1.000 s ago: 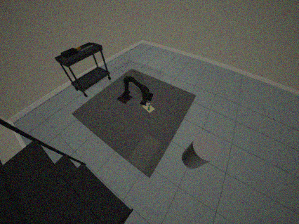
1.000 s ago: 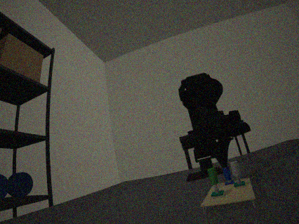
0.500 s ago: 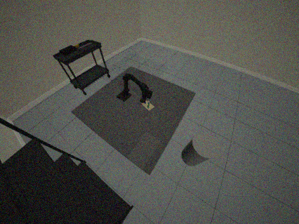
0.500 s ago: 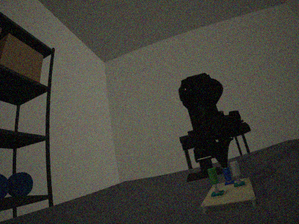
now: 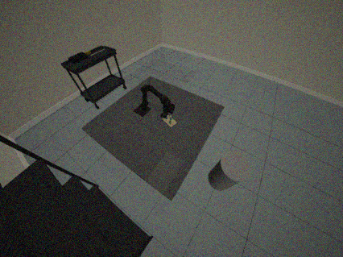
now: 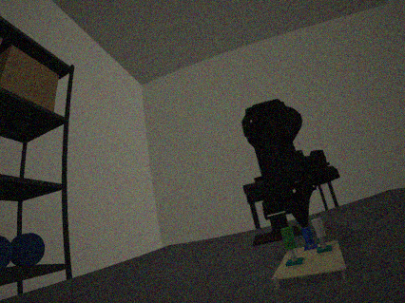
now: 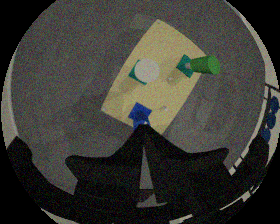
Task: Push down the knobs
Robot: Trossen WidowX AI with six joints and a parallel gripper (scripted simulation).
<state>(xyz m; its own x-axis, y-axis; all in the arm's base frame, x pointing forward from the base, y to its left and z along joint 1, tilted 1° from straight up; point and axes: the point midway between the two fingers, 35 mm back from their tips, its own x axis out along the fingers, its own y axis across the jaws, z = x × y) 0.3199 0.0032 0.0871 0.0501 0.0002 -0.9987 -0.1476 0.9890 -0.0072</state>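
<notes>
Now: gripper tip 1 cm above the blue knob. The rest, counted from my gripper tip: green knob: 8 cm ahead, 5 cm to the right.
</notes>
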